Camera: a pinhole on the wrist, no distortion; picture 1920 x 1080 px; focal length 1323.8 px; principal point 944.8 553.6 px. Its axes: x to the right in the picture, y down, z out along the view. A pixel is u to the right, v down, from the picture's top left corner.
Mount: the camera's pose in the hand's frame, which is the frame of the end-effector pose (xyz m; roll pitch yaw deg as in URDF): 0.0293 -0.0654 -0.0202 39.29 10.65 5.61
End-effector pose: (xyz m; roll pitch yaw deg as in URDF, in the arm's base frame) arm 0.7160 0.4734 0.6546 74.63 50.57 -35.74
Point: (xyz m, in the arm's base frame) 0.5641 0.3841 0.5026
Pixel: 981 480
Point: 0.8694 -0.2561 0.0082
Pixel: outside the picture
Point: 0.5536 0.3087 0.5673
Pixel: 746 1032
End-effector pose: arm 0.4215 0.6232 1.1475 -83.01 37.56 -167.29
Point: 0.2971 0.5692 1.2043
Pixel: 1301 480
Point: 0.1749 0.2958 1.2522
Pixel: 1210 789
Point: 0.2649 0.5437 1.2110
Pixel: 1389 441
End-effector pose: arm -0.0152 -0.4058 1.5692 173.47 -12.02 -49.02
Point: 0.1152 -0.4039 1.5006
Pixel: 1152 875
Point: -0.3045 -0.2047 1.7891
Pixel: behind the camera
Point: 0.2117 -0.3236 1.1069
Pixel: 538 890
